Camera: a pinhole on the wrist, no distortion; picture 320 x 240 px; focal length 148.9 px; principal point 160.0 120.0 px. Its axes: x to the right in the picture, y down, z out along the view. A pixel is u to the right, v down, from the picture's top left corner.
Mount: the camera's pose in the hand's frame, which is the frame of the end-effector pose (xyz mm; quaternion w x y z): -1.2 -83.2 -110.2 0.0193 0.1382 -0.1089 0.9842
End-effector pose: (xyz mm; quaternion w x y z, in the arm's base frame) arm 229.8 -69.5 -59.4 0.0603 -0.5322 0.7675 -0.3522
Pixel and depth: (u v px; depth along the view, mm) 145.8 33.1 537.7
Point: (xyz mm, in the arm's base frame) 266.3 -445.9 -394.1
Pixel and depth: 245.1 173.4 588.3
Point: 858.2 -224.6 -224.4
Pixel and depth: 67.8 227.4 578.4
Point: 625.0 -705.3 264.8
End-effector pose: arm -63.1 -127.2 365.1 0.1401 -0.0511 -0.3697 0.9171
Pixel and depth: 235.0 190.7 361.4
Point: 47.9 -89.6 767.2
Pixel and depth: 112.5 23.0 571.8
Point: -523.1 -429.7 589.8
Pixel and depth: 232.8 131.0 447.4
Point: 1.4 -250.1 772.9
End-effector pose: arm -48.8 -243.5 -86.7 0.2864 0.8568 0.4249 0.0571
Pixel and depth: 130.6 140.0 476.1
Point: 12.3 -94.2 -499.3
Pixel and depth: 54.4 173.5 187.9
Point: -67.6 -28.0 -227.6
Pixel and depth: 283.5 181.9 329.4
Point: -281.5 -356.5 -418.3
